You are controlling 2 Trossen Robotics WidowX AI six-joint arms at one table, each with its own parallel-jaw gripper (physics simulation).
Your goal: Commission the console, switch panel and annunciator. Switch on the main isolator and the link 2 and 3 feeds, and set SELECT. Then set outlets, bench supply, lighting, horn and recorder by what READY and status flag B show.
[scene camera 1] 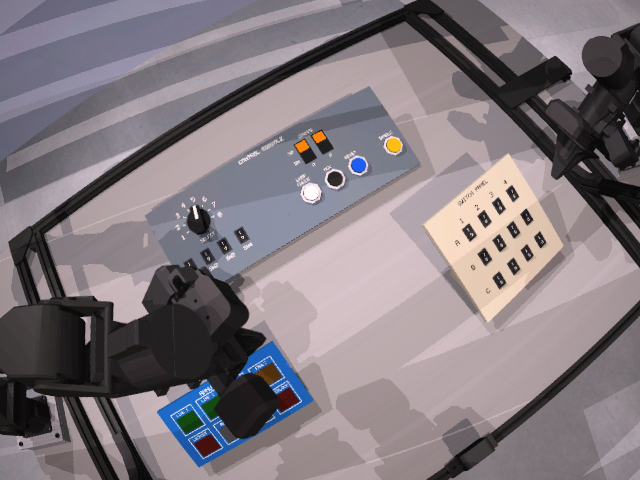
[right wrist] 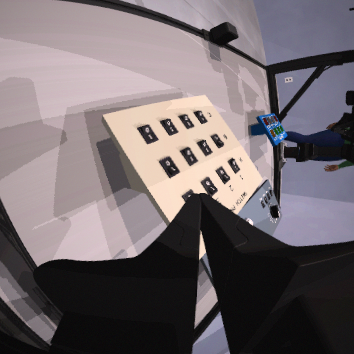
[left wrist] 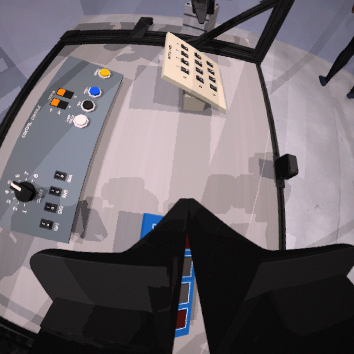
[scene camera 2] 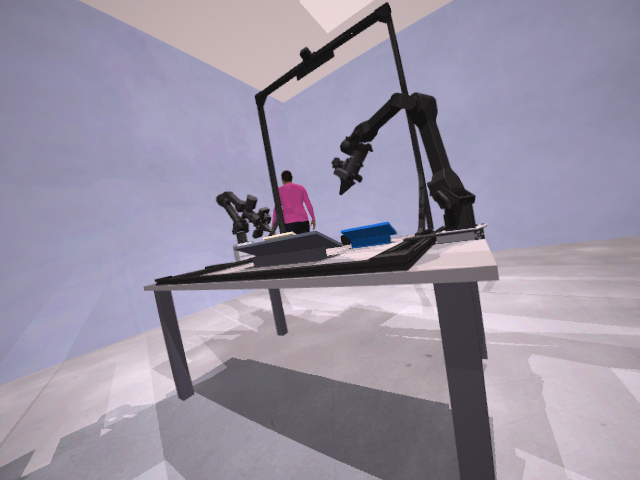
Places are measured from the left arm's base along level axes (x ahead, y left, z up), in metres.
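Pixels of known places: left gripper, fingertip midpoint: point(scene camera 1: 262, 338) point(right wrist: 331, 129) point(left wrist: 185, 204) point(scene camera 2: 340, 194); right gripper, fingertip midpoint: point(scene camera 1: 553, 177) point(right wrist: 197, 199) point(left wrist: 201, 23) point(scene camera 2: 271, 231); left arm's base, link origin: point(scene camera 1: 34, 416) point(right wrist: 284, 151) point(scene camera 2: 461, 228); right arm's base, link origin: point(scene camera 2: 242, 243).
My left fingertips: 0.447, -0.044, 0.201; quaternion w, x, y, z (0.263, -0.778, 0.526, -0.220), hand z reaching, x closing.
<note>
For each thing: its top centre in the pictures, then the offset to it from my left fingertips, as dx, dy, dz. "spot": a spot on its surface instead.
- grey console, surface spot: point(scene camera 1: 268, 201) point(left wrist: 59, 143) spot: +0.046, +0.255, -0.167
- SELECT knob, top centre: point(scene camera 1: 194, 214) point(left wrist: 15, 187) point(right wrist: 280, 212) -0.061, +0.253, -0.128
- blue annunciator, top centre: point(scene camera 1: 224, 397) point(left wrist: 158, 284) point(right wrist: 281, 130) point(scene camera 2: 366, 225) -0.091, -0.015, -0.147
- dark block, surface spot: point(left wrist: 287, 166) point(right wrist: 233, 36) spot: +0.189, -0.192, -0.179
The grey console point(scene camera 1: 268, 201) point(scene camera 2: 289, 245) point(left wrist: 50, 145) carries the SELECT knob point(scene camera 1: 197, 219) point(left wrist: 24, 191), its pointer near 5, SW rockers, white, black, blue and yellow buttons, and two status flags showing orange at their upper ends in scene camera 1. The cream switch panel point(scene camera 1: 490, 304) point(left wrist: 172, 75) point(right wrist: 147, 165) has three rows of rockers; their positions are too small to tell. The blue annunciator point(scene camera 1: 305, 395) point(scene camera 2: 368, 232) is partly hidden by my left arm; READY cannot be read. My left gripper point(scene camera 2: 341, 192) point(left wrist: 185, 204) is shut, empty, above it. My right gripper point(scene camera 1: 555, 175) point(right wrist: 197, 199) is shut, empty, beside the switch panel.
A black frame point(scene camera 1: 222, 121) point(scene camera 2: 266, 149) borders the table and rises over it. A dark block point(left wrist: 287, 166) point(right wrist: 223, 34) sits on the frame's side. A person in pink point(scene camera 2: 294, 201) stands behind the table. The annunciator and console lie near my left arm.
</note>
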